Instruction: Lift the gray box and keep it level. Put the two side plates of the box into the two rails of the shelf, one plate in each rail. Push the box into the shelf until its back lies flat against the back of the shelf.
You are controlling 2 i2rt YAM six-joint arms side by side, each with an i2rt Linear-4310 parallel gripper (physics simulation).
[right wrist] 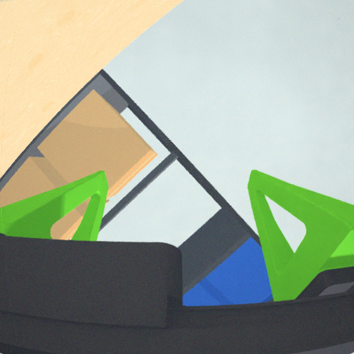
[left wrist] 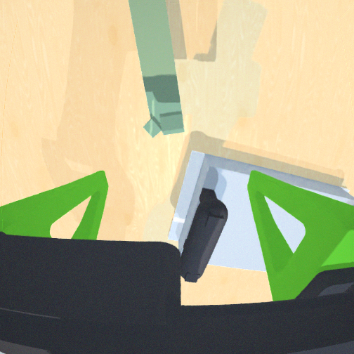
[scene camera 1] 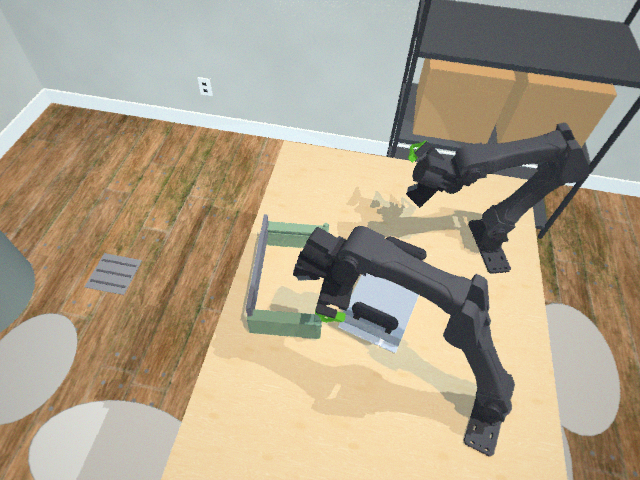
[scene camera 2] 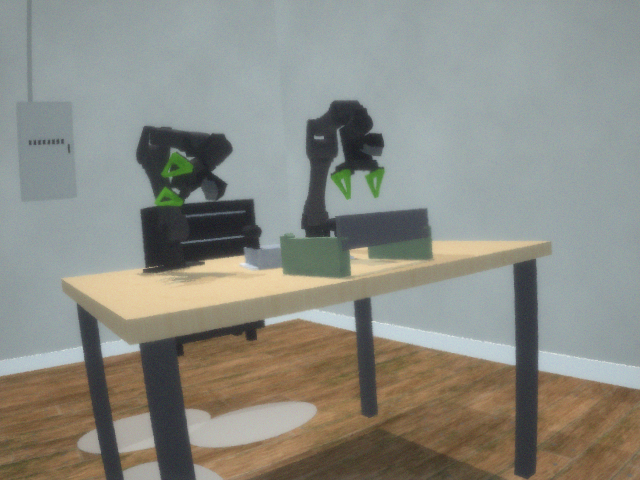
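Seen in the pictures: left gripper, fingertip midpoint: (scene camera 1: 328, 303) (scene camera 2: 362, 198); right gripper, fingertip midpoint: (scene camera 1: 421, 156) (scene camera 2: 159, 190); left arm's base at its link origin: (scene camera 1: 487, 411); right arm's base at its link origin: (scene camera 1: 488, 246) (scene camera 2: 174, 268).
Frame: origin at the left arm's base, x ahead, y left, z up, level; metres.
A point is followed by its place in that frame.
The gray box (scene camera 1: 387, 290) @(x 0.342, y -0.172, z 0.052 m) (scene camera 2: 263, 256) @(x 0.428, y -0.287, z 0.033 m) (left wrist: 235, 230) rests turned at an angle on the table, its black handle (scene camera 1: 374, 316) @(x 0.340, y -0.051, z 0.111 m) (left wrist: 204, 240) along one side. The shelf has a dark back board (scene camera 1: 258, 266) @(x 0.670, y -0.037, z 0.122 m) (scene camera 2: 382, 228) @(x 0.699, y -0.075, z 0.089 m) and two green rails, one rail (scene camera 1: 292, 235) @(x 0.662, y -0.208, z 0.062 m) (scene camera 2: 400, 250) @(x 0.569, y 0.036, z 0.023 m) and the other rail (scene camera 1: 283, 325) @(x 0.542, y 0.059, z 0.068 m) (scene camera 2: 315, 256) @(x 0.686, y -0.232, z 0.043 m) (left wrist: 155, 50); the box lies apart from it. My left gripper (scene camera 1: 330, 316) (scene camera 2: 361, 196) @(x 0.449, y -0.004, z 0.163 m) (left wrist: 177, 178) is open and empty above the handle side of the box. My right gripper (scene camera 1: 417, 150) @(x 0.408, y -0.538, z 0.224 m) (scene camera 2: 173, 181) (right wrist: 177, 178) is open and empty, raised, away from the box.
The tabletop (scene camera 1: 361, 444) @(x 0.249, y 0.211, z 0.000 m) (scene camera 2: 465, 253) @(x 0.620, y 0.200, z 0.000 m) (right wrist: 40, 60) carries both arms. A tall black rack (scene camera 1: 408, 77) (right wrist: 200, 180) with cardboard boxes (scene camera 1: 465, 103) (right wrist: 95, 135) stands beyond the table edge near my right arm. A blue object (right wrist: 230, 275) shows in the right wrist view.
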